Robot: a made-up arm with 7 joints. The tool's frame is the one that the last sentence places. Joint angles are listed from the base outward.
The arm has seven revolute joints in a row. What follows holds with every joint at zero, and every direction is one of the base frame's.
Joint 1 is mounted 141.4 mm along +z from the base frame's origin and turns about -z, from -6.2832 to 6.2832 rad.
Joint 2 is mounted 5.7 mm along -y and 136.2 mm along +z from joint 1 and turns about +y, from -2.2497 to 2.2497 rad.
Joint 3 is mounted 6 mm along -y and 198.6 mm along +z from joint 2 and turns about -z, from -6.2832 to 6.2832 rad.
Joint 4 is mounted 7.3 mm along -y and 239.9 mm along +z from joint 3 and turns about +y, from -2.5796 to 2.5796 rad.
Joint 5 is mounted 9.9 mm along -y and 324.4 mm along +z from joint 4 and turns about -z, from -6.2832 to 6.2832 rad.
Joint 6 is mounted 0.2 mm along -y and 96.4 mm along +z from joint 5 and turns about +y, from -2.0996 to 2.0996 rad.
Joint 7 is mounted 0.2 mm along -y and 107.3 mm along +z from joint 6 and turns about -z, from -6.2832 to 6.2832 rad.
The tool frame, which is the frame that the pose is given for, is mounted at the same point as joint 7; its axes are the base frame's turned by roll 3.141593, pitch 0 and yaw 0 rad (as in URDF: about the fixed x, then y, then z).
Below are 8 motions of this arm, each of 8 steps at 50 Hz.
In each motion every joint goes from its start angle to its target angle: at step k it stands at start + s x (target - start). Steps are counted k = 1, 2, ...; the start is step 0. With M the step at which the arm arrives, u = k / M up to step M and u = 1 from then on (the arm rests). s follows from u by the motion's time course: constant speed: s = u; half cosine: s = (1 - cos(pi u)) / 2; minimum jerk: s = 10 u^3 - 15 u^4 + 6 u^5.
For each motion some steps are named. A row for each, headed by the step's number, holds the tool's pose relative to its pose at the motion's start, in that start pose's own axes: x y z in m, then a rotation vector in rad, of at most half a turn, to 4 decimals.
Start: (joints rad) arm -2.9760 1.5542 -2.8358 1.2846 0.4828 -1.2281 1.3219
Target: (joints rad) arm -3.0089 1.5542 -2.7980 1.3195 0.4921 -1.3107 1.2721
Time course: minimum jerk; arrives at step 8
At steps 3, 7, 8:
3: 0.0064 -0.0017 0.0082 0.0070 -0.0027 -0.0098
7: 0.0223 -0.0058 0.0300 0.0248 -0.0091 -0.0355
8: 0.0227 -0.0059 0.0305 0.0252 -0.0092 -0.0360

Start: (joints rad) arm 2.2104 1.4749 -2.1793 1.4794 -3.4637 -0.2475 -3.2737
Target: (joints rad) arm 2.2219 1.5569 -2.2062 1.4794 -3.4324 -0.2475 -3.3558
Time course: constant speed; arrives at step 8
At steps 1, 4, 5, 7, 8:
1: -0.0035 0.0001 0.0038 -0.0062 0.0051 -0.0129
4: -0.0138 0.0007 0.0156 -0.0251 0.0202 -0.0516
5: -0.0171 0.0010 0.0195 -0.0315 0.0252 -0.0645
7: -0.0239 0.0016 0.0275 -0.0445 0.0351 -0.0901
8: -0.0272 0.0019 0.0316 -0.0510 0.0400 -0.1029

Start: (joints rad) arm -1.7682 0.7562 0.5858 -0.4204 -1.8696 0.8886 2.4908
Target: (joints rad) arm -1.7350 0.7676 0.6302 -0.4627 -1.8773 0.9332 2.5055
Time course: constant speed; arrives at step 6
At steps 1, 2, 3, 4, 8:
1: -0.0011 -0.0016 0.0002 -0.0117 0.0050 0.0106
2: -0.0023 -0.0032 0.0004 -0.0235 0.0101 0.0211
3: -0.0034 -0.0049 0.0006 -0.0354 0.0153 0.0314
4: -0.0045 -0.0067 0.0008 -0.0474 0.0205 0.0417
8: -0.0068 -0.0104 0.0012 -0.0716 0.0310 0.0618

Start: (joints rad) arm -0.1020 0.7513 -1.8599 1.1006 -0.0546 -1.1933 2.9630
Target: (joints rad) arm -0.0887 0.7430 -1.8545 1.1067 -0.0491 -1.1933 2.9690
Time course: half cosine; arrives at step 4
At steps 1, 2, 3, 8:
1: 0.0004 0.0005 -0.0001 0.0025 0.0003 0.0032
2: 0.0012 0.0017 -0.0002 0.0084 0.0012 0.0111
3: 0.0021 0.0029 -0.0003 0.0144 0.0020 0.0189
8: 0.0025 0.0034 -0.0004 0.0168 0.0023 0.0222

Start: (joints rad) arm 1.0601 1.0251 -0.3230 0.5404 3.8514 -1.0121 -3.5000
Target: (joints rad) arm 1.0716 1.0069 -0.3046 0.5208 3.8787 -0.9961 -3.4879
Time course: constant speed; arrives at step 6
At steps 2, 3, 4, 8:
2: -0.0054 0.0082 0.0048 0.0144 0.0182 0.0016
3: -0.0081 0.0122 0.0072 0.0217 0.0272 0.0024
4: -0.0108 0.0163 0.0097 0.0290 0.0362 0.0032
8: -0.0160 0.0245 0.0147 0.0437 0.0540 0.0049

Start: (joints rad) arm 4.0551 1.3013 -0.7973 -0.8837 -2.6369 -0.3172 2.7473
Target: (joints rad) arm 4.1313 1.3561 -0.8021 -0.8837 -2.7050 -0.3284 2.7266
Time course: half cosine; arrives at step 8
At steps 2, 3, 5, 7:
2: -0.0011 0.0095 -0.0013 0.0077 0.0000 -0.0036
3: -0.0025 0.0200 -0.0026 0.0162 0.0000 -0.0076
5: -0.0062 0.0451 -0.0052 0.0366 0.0007 -0.0176
7: -0.0093 0.0630 -0.0067 0.0512 0.0016 -0.0250

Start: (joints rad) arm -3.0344 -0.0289 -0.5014 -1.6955 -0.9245 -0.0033 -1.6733
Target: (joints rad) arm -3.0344 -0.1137 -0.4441 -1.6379 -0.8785 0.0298 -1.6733
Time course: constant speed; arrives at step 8
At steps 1, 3, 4, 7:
1: 0.0033 0.0050 -0.0041 0.0086 -0.0048 -0.0001
3: 0.0103 0.0150 -0.0123 0.0257 -0.0145 0.0000
4: 0.0139 0.0199 -0.0164 0.0342 -0.0195 0.0002
7: 0.0252 0.0345 -0.0284 0.0598 -0.0350 0.0019

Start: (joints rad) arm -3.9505 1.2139 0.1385 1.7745 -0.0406 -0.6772 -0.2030
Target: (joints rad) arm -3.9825 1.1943 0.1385 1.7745 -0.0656 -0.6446 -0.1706
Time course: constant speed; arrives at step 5
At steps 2, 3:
2: -0.0033 -0.0070 0.0011 -0.0022 -0.0042 0.0125
3: -0.0049 -0.0104 0.0017 -0.0034 -0.0064 0.0186

